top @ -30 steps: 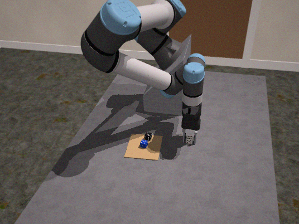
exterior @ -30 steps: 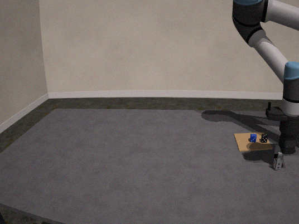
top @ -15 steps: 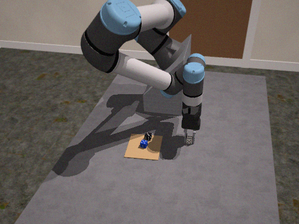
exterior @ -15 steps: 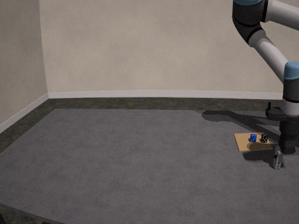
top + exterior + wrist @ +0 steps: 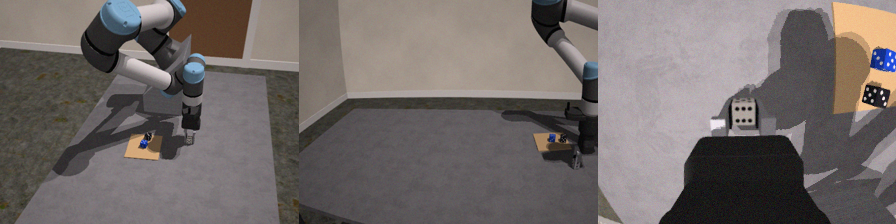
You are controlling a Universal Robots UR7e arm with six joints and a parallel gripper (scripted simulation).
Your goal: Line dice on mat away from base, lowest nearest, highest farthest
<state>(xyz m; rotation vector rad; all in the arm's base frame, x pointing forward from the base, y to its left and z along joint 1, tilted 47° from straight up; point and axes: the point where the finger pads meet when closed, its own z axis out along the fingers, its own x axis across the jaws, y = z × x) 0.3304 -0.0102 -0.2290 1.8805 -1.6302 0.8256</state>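
Now: hand 8 cm short of the blue die and 18 cm to the left of it. From my hand the other things lie so: white die (1 cm below); then tan mat (8 cm ahead, 18 cm to the right, 2 cm below); then black die (3 cm ahead, 17 cm to the right).
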